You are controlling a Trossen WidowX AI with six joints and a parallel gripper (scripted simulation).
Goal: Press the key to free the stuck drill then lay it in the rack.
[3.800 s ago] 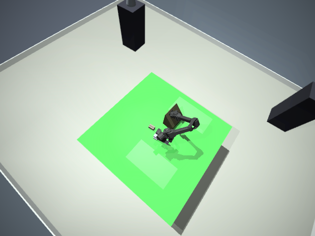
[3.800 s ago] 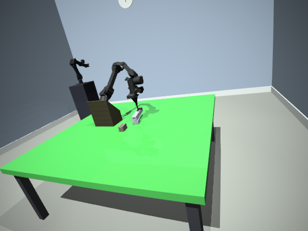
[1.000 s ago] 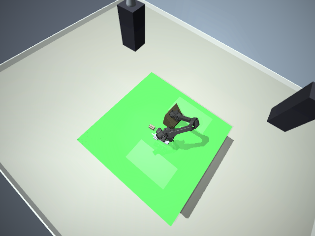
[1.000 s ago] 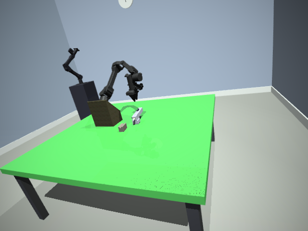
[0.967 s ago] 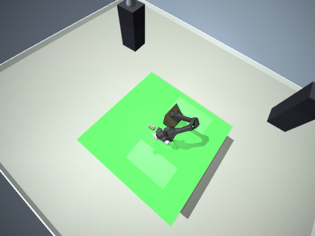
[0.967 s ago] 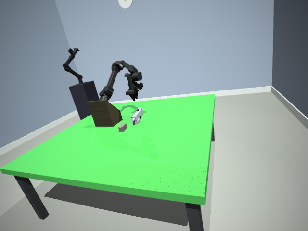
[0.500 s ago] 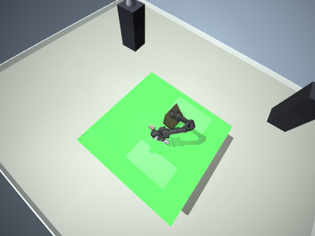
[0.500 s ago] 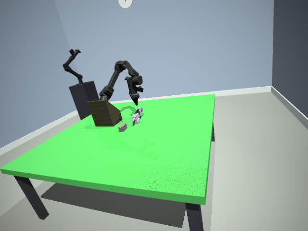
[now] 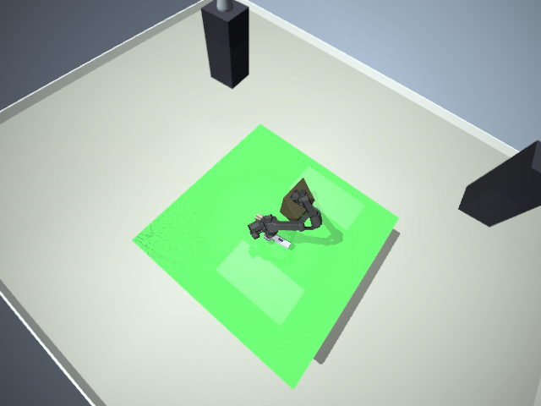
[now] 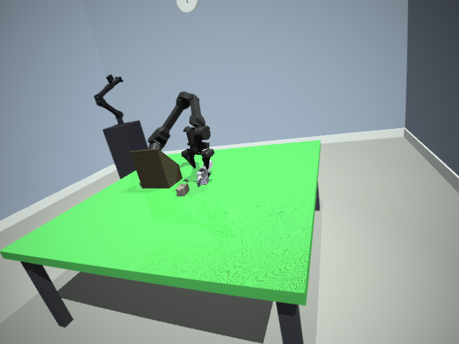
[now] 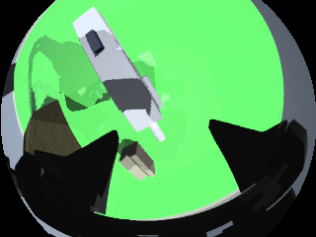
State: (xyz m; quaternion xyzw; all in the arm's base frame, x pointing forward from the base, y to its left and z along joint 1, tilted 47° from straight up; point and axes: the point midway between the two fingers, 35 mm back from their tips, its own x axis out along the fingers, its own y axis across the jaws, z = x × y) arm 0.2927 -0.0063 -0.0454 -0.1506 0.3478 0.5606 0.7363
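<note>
Right now the yellow drill is 2 cm behind my gripper tip, 3 cm to the left of it and 4 cm below it. Also, from my gripper tip: grey block: 2 cm behind, 8 cm to the left, 5 cm below; rack: 9 cm behind, 9 cm to the right, 8 cm below.
</note>
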